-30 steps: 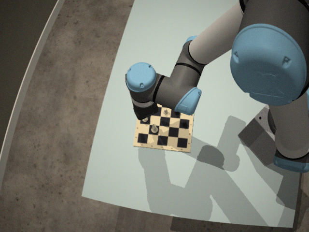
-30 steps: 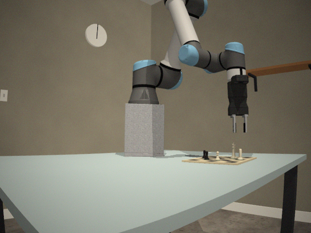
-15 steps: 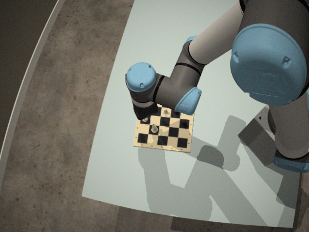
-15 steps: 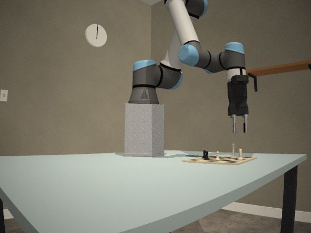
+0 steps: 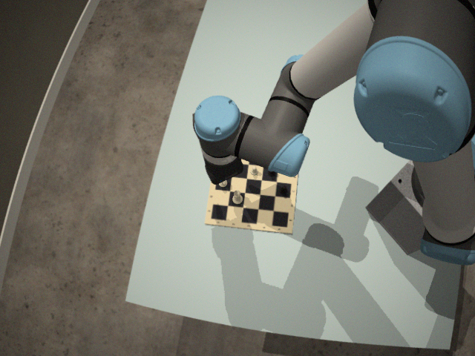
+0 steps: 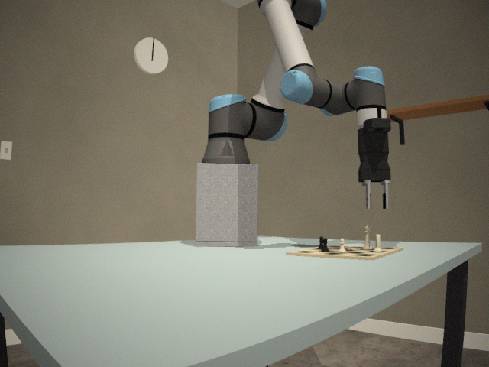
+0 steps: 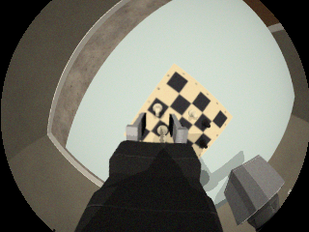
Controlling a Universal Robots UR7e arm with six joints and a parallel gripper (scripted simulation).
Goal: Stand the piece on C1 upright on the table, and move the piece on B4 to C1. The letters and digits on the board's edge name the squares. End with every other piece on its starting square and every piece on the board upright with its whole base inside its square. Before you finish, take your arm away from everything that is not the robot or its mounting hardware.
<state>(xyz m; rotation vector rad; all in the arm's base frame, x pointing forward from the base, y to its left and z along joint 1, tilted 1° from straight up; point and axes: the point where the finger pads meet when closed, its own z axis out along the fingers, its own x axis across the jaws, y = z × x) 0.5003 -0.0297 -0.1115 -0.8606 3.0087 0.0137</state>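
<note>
Right now the white king is 40 mm behind my hand, 40 mm to the left of it and 90 mm below it. Round my hand: white pawn (70 mm behind, 40 mm to the right, 100 mm below); then chessboard (80 mm behind, 120 mm below).
</note>
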